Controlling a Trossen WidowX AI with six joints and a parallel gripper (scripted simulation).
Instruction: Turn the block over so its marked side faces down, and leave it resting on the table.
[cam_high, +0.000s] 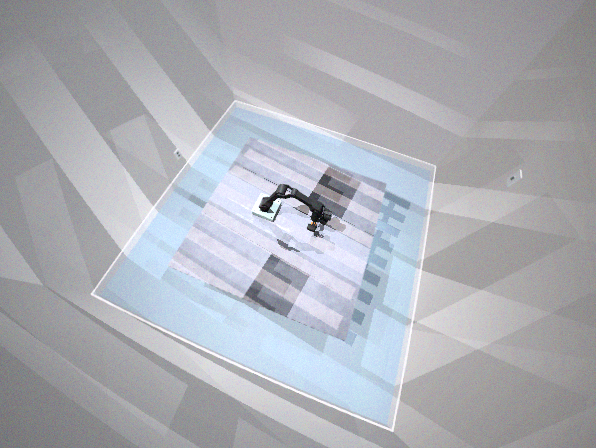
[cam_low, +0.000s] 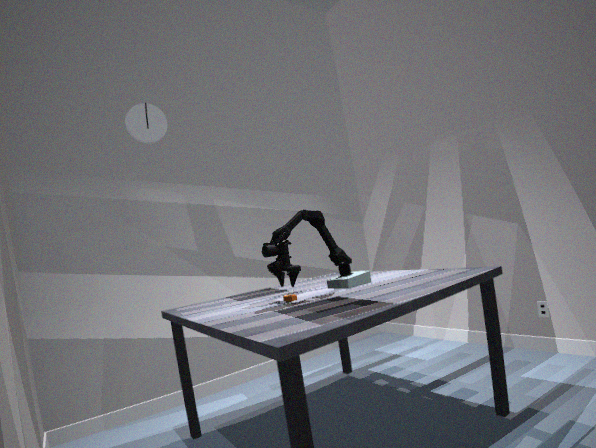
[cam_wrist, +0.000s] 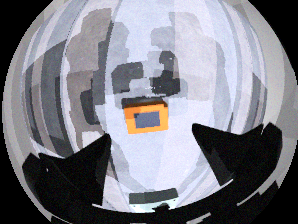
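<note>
Right now my gripper tip is 50 mm above the block.
</note>
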